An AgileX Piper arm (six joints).
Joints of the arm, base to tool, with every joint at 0 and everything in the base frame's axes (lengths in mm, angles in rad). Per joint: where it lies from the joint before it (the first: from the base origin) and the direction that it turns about. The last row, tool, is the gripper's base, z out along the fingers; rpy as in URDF.
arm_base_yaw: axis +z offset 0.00 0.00 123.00
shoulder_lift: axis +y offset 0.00 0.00 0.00
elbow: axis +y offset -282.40 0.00 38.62
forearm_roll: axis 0.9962 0 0.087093 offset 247.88 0.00 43.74
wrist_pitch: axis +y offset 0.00 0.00 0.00
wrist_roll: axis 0.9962 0 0.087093 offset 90.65 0.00 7.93
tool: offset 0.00 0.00 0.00 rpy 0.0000 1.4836 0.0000
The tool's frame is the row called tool.
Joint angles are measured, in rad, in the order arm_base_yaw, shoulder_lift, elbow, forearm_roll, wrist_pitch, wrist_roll. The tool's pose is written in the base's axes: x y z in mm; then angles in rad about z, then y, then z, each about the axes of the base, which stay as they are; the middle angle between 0 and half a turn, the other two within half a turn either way. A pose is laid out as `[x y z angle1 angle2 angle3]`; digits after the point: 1 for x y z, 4 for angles.
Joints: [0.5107 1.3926 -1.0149 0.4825 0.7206 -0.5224]
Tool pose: [234.8 163.5 286.5 0.2583 2.4579 1.0167]
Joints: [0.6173 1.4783 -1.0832 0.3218 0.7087 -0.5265]
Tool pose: [239.3 192.9 278.2 0.0258 2.5296 0.9837]
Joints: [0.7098 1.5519 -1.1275 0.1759 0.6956 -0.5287]
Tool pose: [239.2 219.0 266.6 -0.2104 2.5857 0.9239]
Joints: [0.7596 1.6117 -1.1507 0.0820 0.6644 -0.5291]
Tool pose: [241.8 236.0 254.3 -0.3793 2.6052 0.8586]
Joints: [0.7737 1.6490 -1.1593 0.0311 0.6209 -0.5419]
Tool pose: [247.3 243.8 245.9 -0.4870 2.5937 0.8084]
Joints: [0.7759 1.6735 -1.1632 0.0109 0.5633 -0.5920]
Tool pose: [253.2 249.2 241.2 -0.5740 2.5571 0.7864]
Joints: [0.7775 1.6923 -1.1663 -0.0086 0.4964 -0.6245]
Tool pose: [258.9 254.3 238.8 -0.6376 2.5060 0.7706]
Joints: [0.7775 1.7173 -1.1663 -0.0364 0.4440 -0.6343]
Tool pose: [264.4 258.2 232.5 -0.6872 2.4782 0.7521]
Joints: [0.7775 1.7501 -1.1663 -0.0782 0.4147 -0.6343]
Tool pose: [269.3 261.1 222.0 -0.7464 2.4803 0.7262]
